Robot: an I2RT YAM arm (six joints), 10 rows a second.
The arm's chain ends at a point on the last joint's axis. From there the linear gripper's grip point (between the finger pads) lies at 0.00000 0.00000 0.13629 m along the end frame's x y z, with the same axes.
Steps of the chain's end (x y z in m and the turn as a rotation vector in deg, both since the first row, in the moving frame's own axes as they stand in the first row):
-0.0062, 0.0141, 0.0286, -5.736, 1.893, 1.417
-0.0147, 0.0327, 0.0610, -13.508, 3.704, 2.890
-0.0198, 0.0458, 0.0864, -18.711, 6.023, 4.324
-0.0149, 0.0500, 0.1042, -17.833, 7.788, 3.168
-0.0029, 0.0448, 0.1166, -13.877, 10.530, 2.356
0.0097, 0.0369, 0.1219, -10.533, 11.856, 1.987
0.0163, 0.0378, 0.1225, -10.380, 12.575, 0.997
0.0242, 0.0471, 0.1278, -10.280, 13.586, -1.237
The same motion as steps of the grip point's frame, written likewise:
-0.0019, 0.0278, 0.0278, -5.736, 1.893, 1.417
-0.0068, 0.0647, 0.0569, -13.508, 3.704, 2.890
-0.0074, 0.0899, 0.0785, -18.711, 6.023, 4.324
0.0021, 0.0921, 0.0964, -17.833, 7.788, 3.168
0.0211, 0.0778, 0.1104, -13.877, 10.530, 2.356
0.0371, 0.0621, 0.1167, -10.533, 11.856, 1.987
0.0456, 0.0624, 0.1170, -10.380, 12.575, 0.997
0.0563, 0.0708, 0.1218, -10.280, 13.586, -1.237

